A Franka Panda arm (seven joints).
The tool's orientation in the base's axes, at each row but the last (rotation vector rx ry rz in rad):
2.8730 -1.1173 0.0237
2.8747 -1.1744 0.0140
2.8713 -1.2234 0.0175
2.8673 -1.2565 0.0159
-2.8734 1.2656 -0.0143
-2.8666 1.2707 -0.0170
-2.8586 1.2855 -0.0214
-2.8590 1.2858 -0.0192
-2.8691 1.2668 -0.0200
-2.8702 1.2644 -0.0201
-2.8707 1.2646 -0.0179
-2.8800 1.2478 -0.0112
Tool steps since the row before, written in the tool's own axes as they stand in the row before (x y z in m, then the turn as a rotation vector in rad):
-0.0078 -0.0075 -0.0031 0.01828 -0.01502 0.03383
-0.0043 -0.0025 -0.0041 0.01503 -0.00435 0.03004
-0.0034 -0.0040 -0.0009 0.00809 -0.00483 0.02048
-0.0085 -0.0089 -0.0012 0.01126 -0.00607 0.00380
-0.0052 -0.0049 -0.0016 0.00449 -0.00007 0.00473
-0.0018 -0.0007 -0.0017 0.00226 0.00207 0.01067
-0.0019 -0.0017 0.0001 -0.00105 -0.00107 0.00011
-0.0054 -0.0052 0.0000 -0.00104 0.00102 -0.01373
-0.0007 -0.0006 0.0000 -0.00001 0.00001 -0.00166
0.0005 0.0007 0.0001 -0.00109 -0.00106 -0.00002
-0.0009 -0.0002 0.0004 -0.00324 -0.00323 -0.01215
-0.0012 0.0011 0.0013 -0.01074 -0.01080 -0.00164
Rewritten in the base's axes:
-0.0007 0.0110 0.0024 0.02339 -0.00332 -0.03386
-0.0013 0.0049 0.0039 0.01362 -0.00852 -0.02982
0.0005 0.0052 0.0008 0.00913 -0.00296 -0.02040
0.0008 0.0123 0.0010 0.01211 -0.00422 -0.00368
0.0001 0.0071 0.0016 0.00313 -0.00327 -0.00470
-0.0007 0.0018 0.0017 0.00012 -0.00305 -0.01067
0.0000 0.0025 -0.0001 0.00011 0.00150 -0.00011
0.0003 0.0075 0.0000 -0.00164 0.00009 0.01371
0.0000 0.0009 0.0000 -0.00004 0.00000 0.00166
-0.0002 -0.0008 -0.0001 0.00005 0.00152 0.00002
-0.0005 0.0008 -0.0004 0.00005 0.00458 0.01215
-0.0016 0.0001 -0.0013 0.00052 0.01522 0.00164

